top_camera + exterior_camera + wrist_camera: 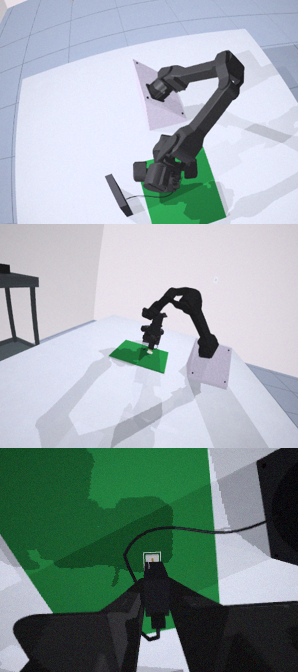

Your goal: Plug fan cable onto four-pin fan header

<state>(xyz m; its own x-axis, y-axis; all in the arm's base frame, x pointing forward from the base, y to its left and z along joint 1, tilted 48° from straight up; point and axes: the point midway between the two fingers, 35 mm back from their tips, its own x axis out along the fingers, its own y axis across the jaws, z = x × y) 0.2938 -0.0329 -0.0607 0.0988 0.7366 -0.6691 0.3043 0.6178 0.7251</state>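
Right now my gripper tip is 10 mm below the dark fan plug. From my gripper tip the other things lie so: green board 60 mm below, 40 mm to the left, 40 mm ahead; white four-pin header 40 mm below; dark fan 150 mm to the right, 20 mm above, 10 mm ahead.
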